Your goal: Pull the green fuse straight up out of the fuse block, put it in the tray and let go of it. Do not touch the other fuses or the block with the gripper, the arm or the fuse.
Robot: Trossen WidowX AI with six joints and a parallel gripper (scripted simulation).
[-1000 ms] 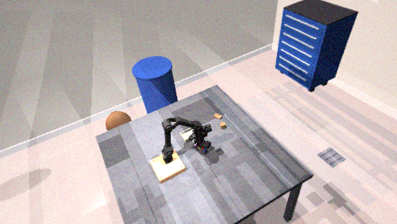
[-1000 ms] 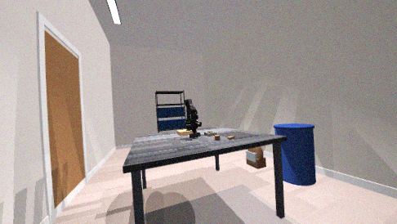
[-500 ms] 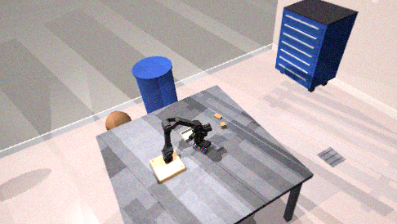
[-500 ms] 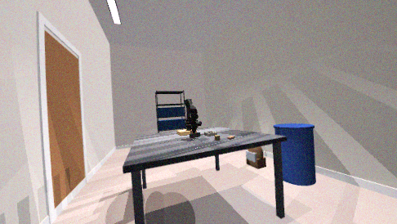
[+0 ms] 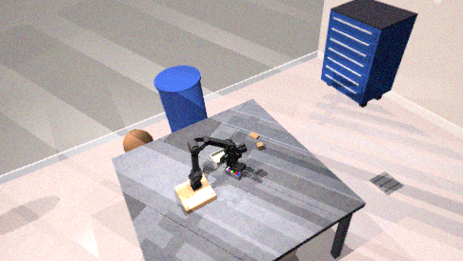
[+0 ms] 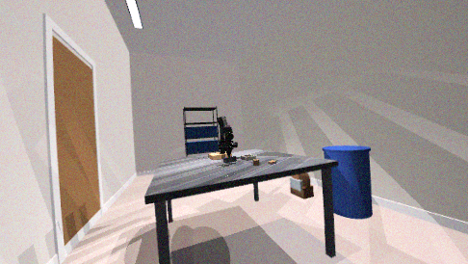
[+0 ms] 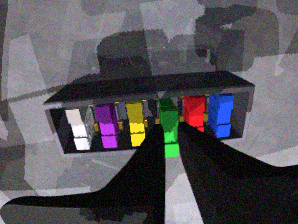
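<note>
My gripper tip is 200 mm to the right of the white tray and 50 mm above it. Round my gripper tip: green fuse (10 mm below).
</note>
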